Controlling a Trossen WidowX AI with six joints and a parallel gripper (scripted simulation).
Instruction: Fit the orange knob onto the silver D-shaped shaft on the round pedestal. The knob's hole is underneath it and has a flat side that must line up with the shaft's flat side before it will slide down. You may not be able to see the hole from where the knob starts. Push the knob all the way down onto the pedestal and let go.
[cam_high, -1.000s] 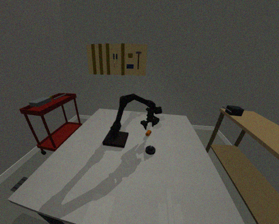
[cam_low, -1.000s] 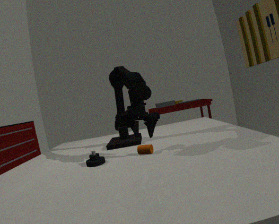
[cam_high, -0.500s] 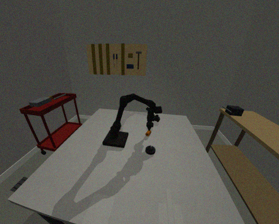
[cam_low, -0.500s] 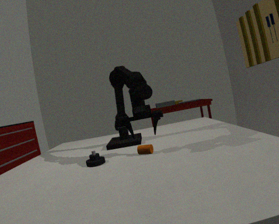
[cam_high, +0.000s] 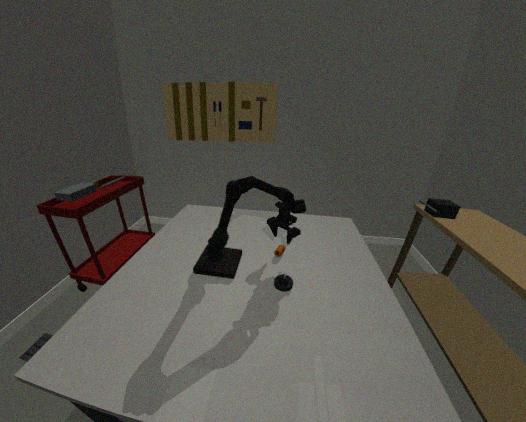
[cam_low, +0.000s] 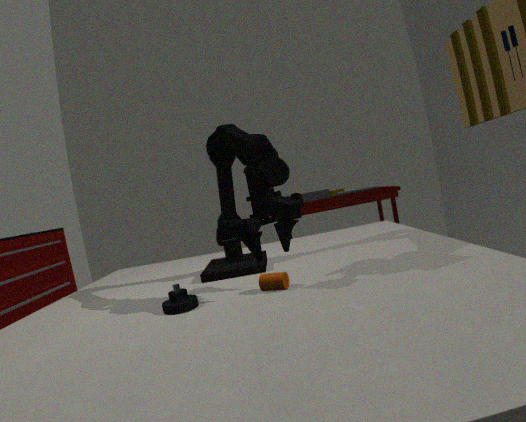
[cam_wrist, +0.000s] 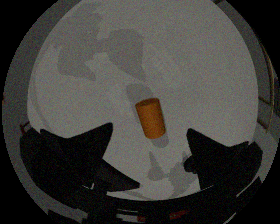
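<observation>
The orange knob is 60 mm below my gripper tip. The rest, counted from my gripper tip: black round pedestal 240 mm to the right, 50 mm below, 20 mm behind.
</observation>
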